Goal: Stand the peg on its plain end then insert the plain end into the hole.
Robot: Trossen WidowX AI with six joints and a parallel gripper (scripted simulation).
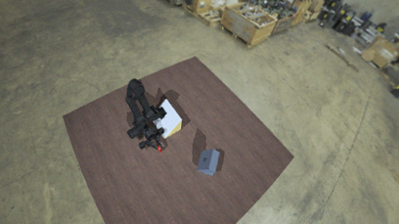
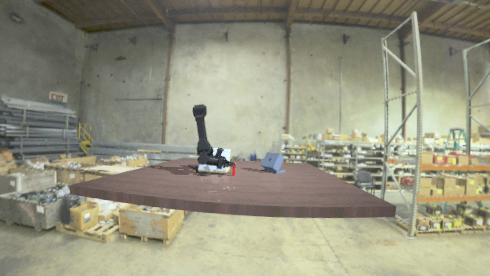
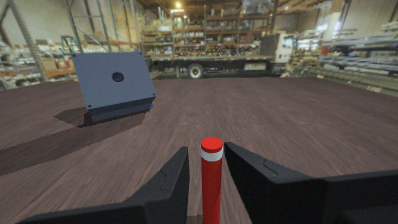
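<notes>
My gripper tip is now 1 cm past the peg and 1 cm above it. The rest, counted from my gripper tip: sloped panel (23 cm ahead, 20 cm to the left).
</notes>
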